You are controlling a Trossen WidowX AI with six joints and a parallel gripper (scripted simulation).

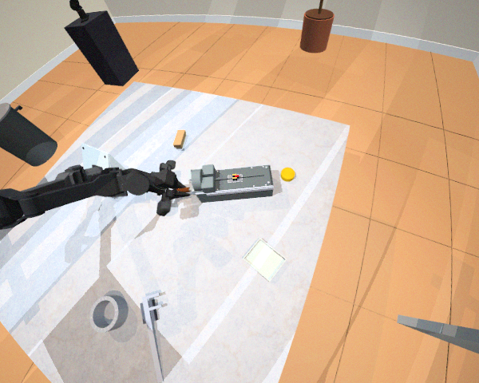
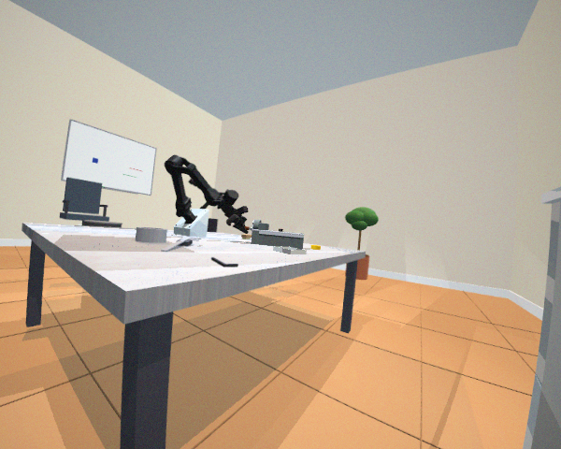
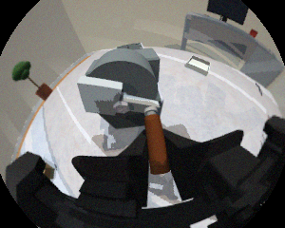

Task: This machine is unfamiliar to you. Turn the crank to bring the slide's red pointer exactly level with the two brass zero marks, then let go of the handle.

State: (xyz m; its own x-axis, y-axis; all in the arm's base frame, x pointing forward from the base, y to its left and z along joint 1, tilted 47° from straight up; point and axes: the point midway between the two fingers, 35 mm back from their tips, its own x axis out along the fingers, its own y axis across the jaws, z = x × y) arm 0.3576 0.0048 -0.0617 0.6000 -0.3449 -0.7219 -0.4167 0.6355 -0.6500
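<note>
My gripper tip is 2 cm past the orange-brown crank handle, 1 cm to the left of it and 3 cm below it. Round my gripper tip: tan block 19 cm behind, 24 cm to the left, 4 cm below; pale square tile 31 cm ahead, 12 cm to the right, 4 cm below; red pointer 15 cm ahead, 9 cm to the left, 3 cm above.
</note>
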